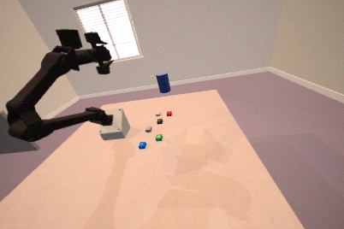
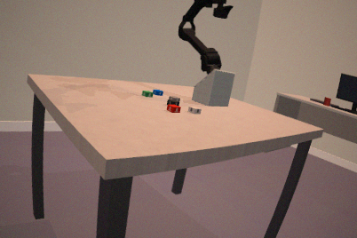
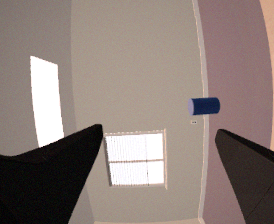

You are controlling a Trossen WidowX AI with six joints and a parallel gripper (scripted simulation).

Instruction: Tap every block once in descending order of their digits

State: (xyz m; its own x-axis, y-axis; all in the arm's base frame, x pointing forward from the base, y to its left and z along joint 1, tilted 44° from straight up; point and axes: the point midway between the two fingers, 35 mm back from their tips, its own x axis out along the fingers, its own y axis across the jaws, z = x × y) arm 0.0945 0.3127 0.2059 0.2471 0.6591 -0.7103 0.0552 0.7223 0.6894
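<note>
Now: the green block 460 mm below my gripper tip, 190 mm ahead of it and 180 mm to the right of it. Also, from my gripper tip: grey block: 460 mm below, 110 mm to the right, 110 mm ahead; then white block: 460 mm below, 140 mm ahead, 50 mm to the left; then black block: 460 mm below, 170 mm ahead, 40 mm to the right.
</note>
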